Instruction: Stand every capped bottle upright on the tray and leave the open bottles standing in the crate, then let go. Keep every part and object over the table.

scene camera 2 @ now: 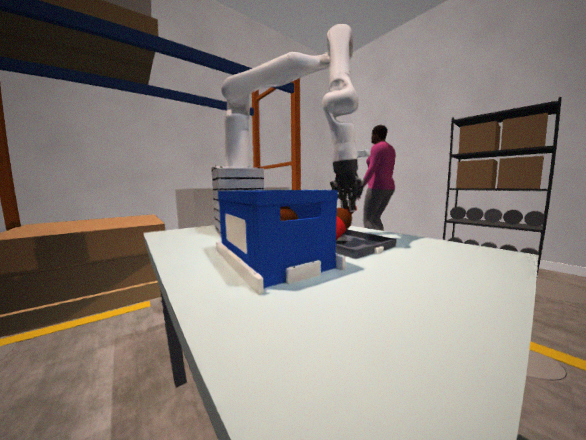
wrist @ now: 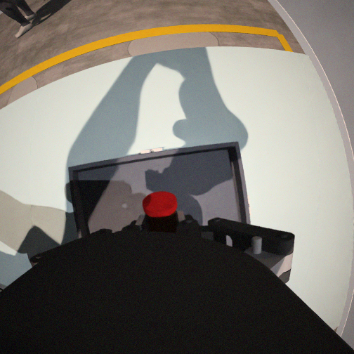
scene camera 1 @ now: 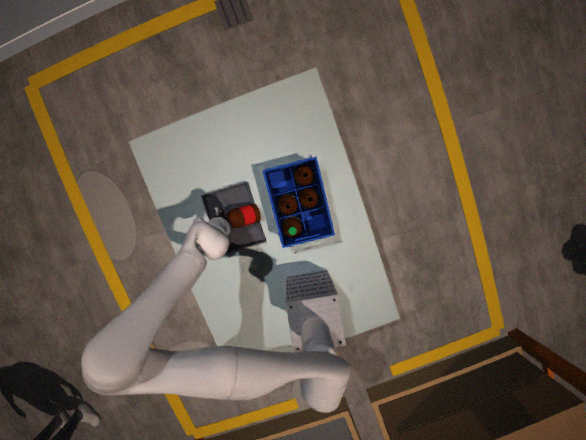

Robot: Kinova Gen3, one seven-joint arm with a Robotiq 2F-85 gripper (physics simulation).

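Frame: origin at the arm's base, x ahead, y left, z up, level; centimetres.
Where they show: gripper, fingertip midpoint: (scene camera 2: pixel 348 211); arm's base, link origin: (scene camera 2: pixel 236 167) (scene camera 1: pixel 315 330).
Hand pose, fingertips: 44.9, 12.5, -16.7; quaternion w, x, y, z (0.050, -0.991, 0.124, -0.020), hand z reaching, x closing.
Observation:
Things, the pixels of their top centre, and the offset from my fingertips, as dx, dy, dz. Level surfaces: height alone.
- dark grey tray, top centre: (scene camera 2: pixel 344 235) (scene camera 1: pixel 233 218) -0.6, -1.3, -7.8
- blue crate, top centre: (scene camera 2: pixel 269 190) (scene camera 1: pixel 299 203) -6.2, -27.4, +7.1
- green-capped bottle, top centre: (scene camera 1: pixel 292 231) -13.8, -20.8, +5.9
- pale table, surface height: dz -10.4
A brown bottle with a red label and red cap (scene camera 1: pixel 247 215) (scene camera 2: pixel 340 228) (wrist: pixel 160 204) leans over the dark grey tray (scene camera 1: pixel 248 189) (scene camera 2: pixel 367 251) (wrist: pixel 241 175), its neck toward my gripper and its base toward the crate. My gripper (scene camera 2: pixel 351 206) (wrist: pixel 162 222) is shut on its neck, just below the cap. Whether the base touches the tray is hidden. The blue crate (scene camera 1: pixel 329 220) (scene camera 2: pixel 275 250) holds a green-capped bottle (scene camera 1: pixel 292 228) in its lower-left compartment in scene camera 1, and three open bottles (scene camera 1: pixel 303 175) (scene camera 1: pixel 308 198) (scene camera 1: pixel 287 204).
The crate stands close beside the tray, with pale low blocks (scene camera 2: pixel 304 271) around its foot. The robot's base plate (scene camera 1: pixel 320 307) is on the pale table (scene camera 1: pixel 225 130) (scene camera 2: pixel 400 325). The arm's forearm (scene camera 1: pixel 150 305) reaches in past the table's edge on the tray side.

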